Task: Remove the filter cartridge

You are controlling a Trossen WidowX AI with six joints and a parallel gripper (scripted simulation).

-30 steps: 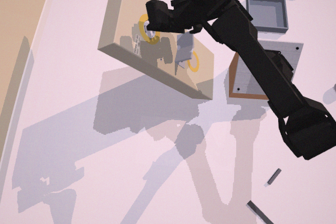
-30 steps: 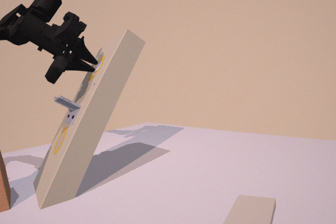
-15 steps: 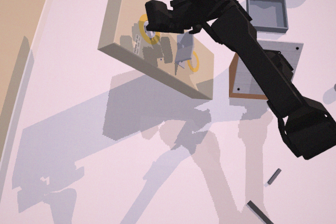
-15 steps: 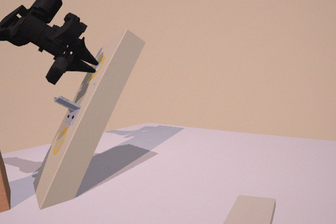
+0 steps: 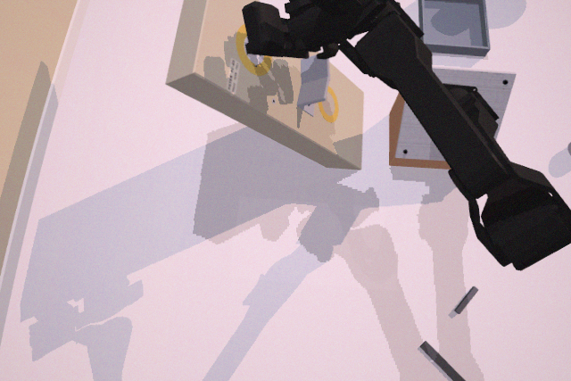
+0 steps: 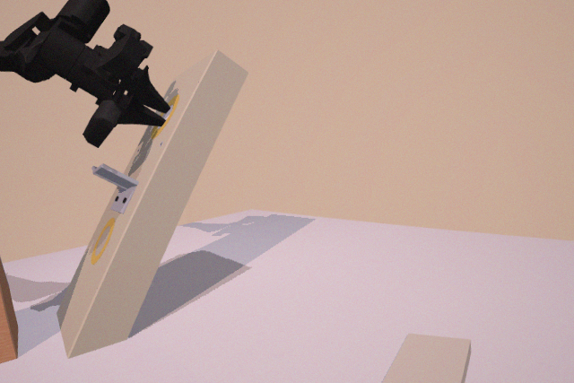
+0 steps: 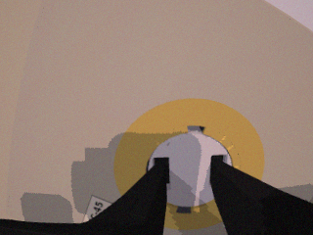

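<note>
The round filter cartridge lies 1 cm below my gripper tip and 1 cm ahead of it. Also, from my gripper tip: grey tray (40 cm behind, 28 cm to the right, 27 cm below); beige block (39 cm to the right, 27 cm below, 6 cm ahead); grey bracket (10 cm below, 9 cm behind).
</note>
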